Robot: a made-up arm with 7 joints. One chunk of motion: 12 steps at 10 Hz.
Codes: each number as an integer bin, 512 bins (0 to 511) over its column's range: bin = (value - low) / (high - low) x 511, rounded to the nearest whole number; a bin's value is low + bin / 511 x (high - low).
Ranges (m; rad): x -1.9..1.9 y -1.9..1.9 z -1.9..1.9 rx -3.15..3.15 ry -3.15..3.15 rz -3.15..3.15
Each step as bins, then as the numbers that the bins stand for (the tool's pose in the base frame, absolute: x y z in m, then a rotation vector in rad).
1 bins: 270 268 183 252 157 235
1 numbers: 0.1078 0.0930 -0.5391 -0.0432 -1.2144 -0.2527
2 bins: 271 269 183 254 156 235
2 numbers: 0.1153 0.1004 -0.5391 -0.0185 -1.2267 -0.2527
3 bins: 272 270 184 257 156 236
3 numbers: 0.1227 0.1078 -0.5317 0.0185 -1.2267 -0.2404
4 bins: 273 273 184 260 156 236
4 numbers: 0.1301 0.1301 -0.5317 0.0555 -1.2267 -0.2404
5 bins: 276 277 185 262 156 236
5 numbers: 0.1524 0.1599 -0.5243 0.0801 -1.2267 -0.2404
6 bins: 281 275 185 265 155 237
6 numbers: 0.1896 0.1450 -0.5243 0.1171 -1.2390 -0.2281
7 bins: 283 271 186 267 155 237
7 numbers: 0.2045 0.1153 -0.5168 0.1418 -1.2390 -0.2281
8 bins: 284 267 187 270 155 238
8 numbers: 0.2119 0.0855 -0.5094 0.1788 -1.2390 -0.2158
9 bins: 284 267 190 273 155 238
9 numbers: 0.2119 0.0855 -0.4871 0.2158 -1.2390 -0.2158
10 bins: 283 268 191 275 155 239
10 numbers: 0.2045 0.0930 -0.4796 0.2404 -1.2390 -0.2034
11 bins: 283 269 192 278 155 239
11 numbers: 0.2045 0.1004 -0.4722 0.2774 -1.2390 -0.2034
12 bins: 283 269 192 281 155 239
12 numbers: 0.2045 0.1004 -0.4722 0.3144 -1.2390 -0.2034
